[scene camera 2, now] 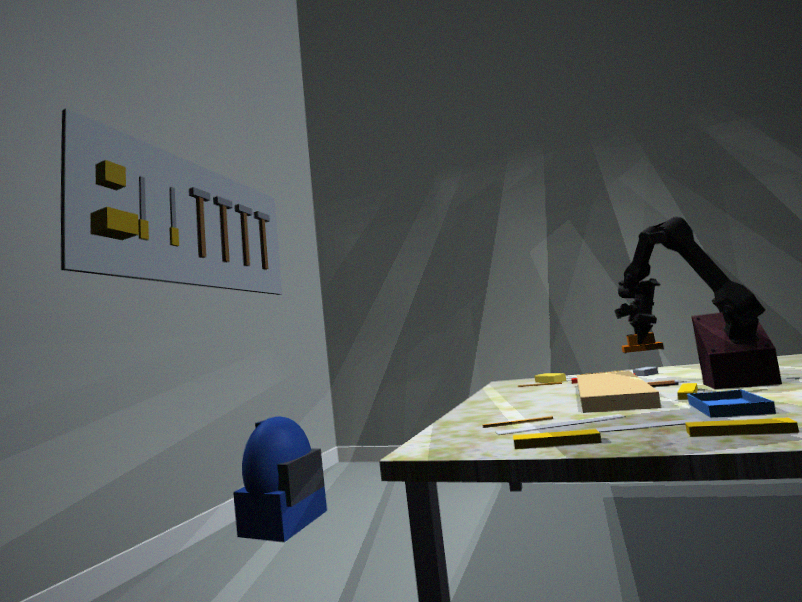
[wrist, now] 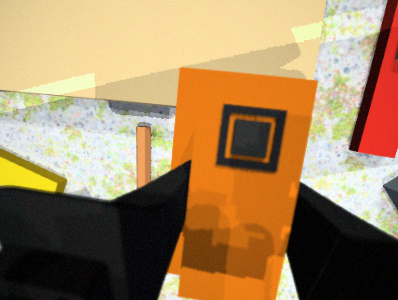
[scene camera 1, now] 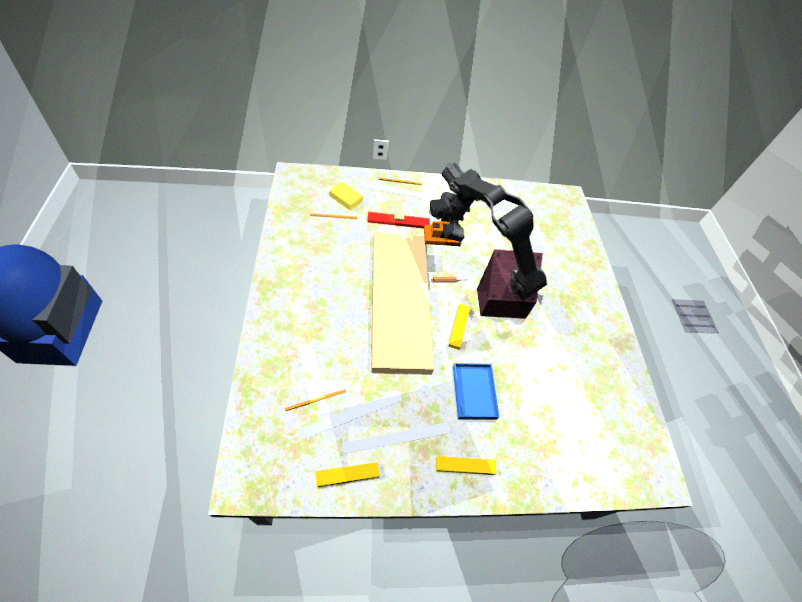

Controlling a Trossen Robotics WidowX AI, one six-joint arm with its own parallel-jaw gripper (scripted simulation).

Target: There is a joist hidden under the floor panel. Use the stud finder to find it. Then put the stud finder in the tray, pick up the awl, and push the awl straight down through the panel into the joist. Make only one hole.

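There's an orange stud finder [wrist: 239, 213] in the scene, and an awl [wrist: 143, 134] as well. You'd also see the gripper [scene camera 1: 440, 232], [scene camera 2: 638, 343], [wrist: 234, 173].
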